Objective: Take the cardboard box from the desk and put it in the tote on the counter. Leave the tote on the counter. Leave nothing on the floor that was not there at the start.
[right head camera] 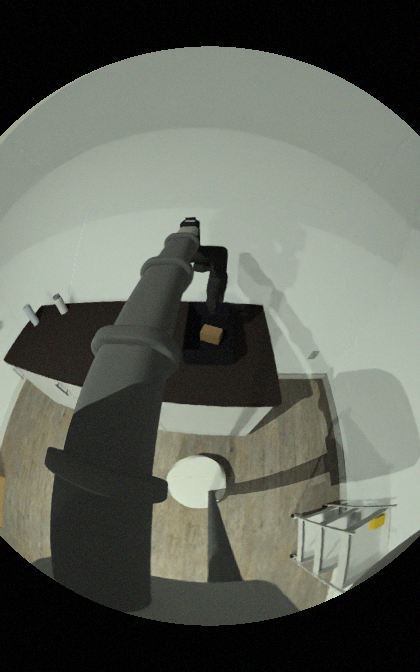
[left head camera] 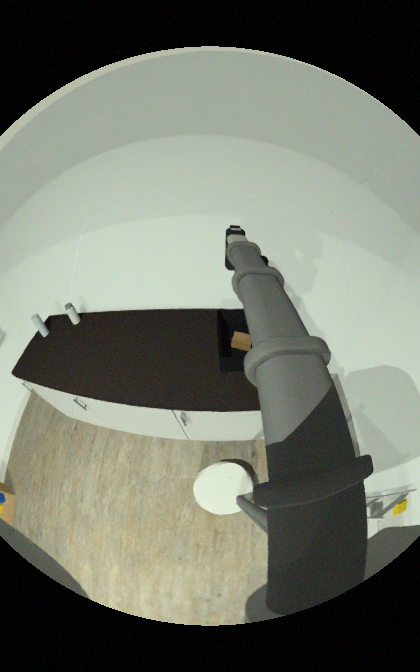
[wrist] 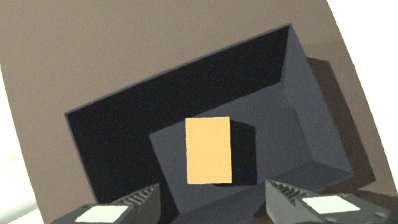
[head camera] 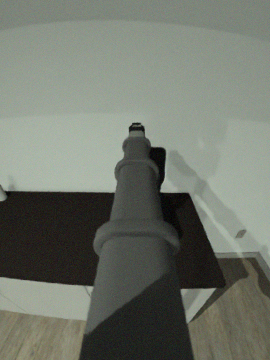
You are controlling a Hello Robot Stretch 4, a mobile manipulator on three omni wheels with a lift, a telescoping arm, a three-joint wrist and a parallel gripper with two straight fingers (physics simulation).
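Places are measured from the robot's base along level axes (x ahead, y left, z up), in millimetres.
Pixels of known places: gripper, fingertip midpoint: (wrist: 212,197).
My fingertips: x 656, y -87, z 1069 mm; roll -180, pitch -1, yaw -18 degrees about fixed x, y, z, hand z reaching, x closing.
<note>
For each thing: its top centre in the pictures, then the offset to it from my fingertips. "spot": a spot on its surface instead. Level surfaces: height alone.
- cardboard box at its top centre: (wrist: 208,150) 7 mm ahead, 18 mm left, 134 mm down
- tote at a spot on its surface: (wrist: 320,107) spot: 156 mm ahead, 22 mm left, 98 mm down
- dark counter at its surface level: 187 mm down
The cardboard box (left head camera: 240,341) (right head camera: 211,334) (wrist: 209,150) is light tan and lies inside the dark tote, on its floor and clear of the walls in the wrist view. The tote (left head camera: 231,364) (right head camera: 200,356) (wrist: 320,107) stands upright on the dark counter (head camera: 55,235) (left head camera: 135,355) (right head camera: 225,390) (wrist: 45,65), near its right end. My gripper (wrist: 212,197) is open and empty, above the tote, with its fingers apart on either side below the box in the wrist view. In the head camera view my arm hides most of the tote and the box.
Two small cylinders (left head camera: 40,325) (left head camera: 72,314) stand at the counter's far left. A round white stool (left head camera: 220,487) (right head camera: 192,480) stands in front of the counter. A white rack (right head camera: 320,550) with a yellow item (right head camera: 377,521) is at the right. A wall is behind the counter.
</note>
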